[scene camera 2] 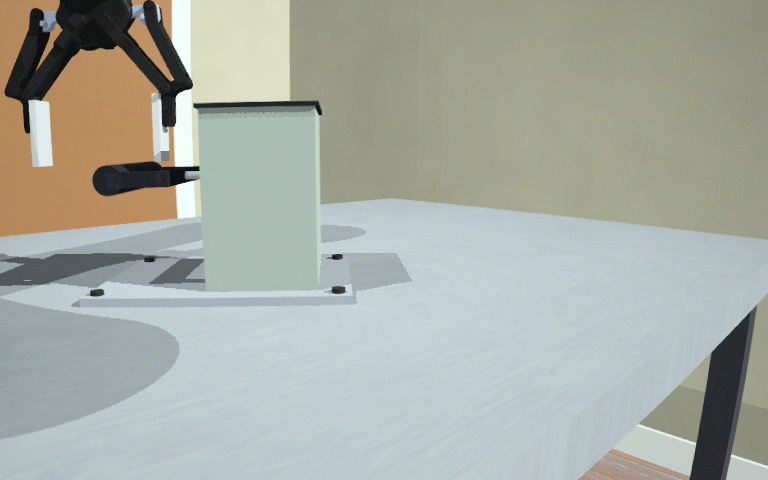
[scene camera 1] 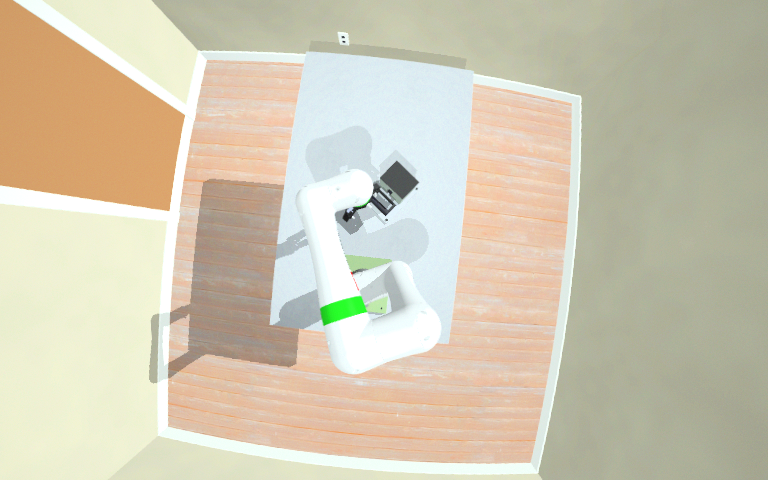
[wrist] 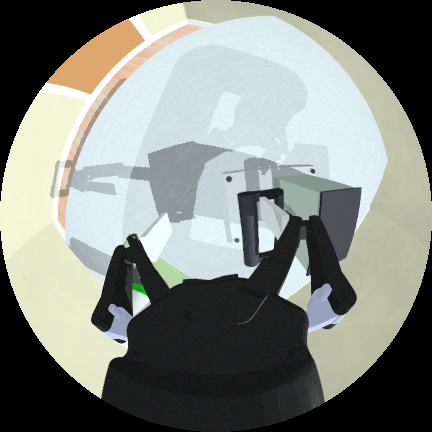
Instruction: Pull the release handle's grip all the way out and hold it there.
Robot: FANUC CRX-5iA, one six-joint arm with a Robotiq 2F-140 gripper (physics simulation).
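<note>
The release handle's grip is a dark bar on a black frame [scene camera 1: 378, 208] [scene camera 2: 107, 180] [wrist: 247, 230]. It sticks out sideways from a pale green box [scene camera 2: 260, 198] [wrist: 305, 192] with a dark top [scene camera 1: 399, 181] [wrist: 341, 220]. A short light rod [scene camera 2: 192, 174] shows between frame and box. My gripper [scene camera 2: 101, 161] [wrist: 213, 214] is open and empty, pointing down. In scene camera 2 both white pads end slightly above the grip's height. In the wrist view one pad overlaps the frame's opening, between bar and box; the other is well out beyond the bar. Contact cannot be told.
The box stands on a light base plate [scene camera 2: 215, 301] [wrist: 231, 200] with dark bolts, on the pale grey table [scene camera 1: 390, 101] [scene camera 2: 453, 339]. The white arm [scene camera 1: 331, 254] reaches over the table's left part. Light green pieces [scene camera 1: 365, 262] lie by its base.
</note>
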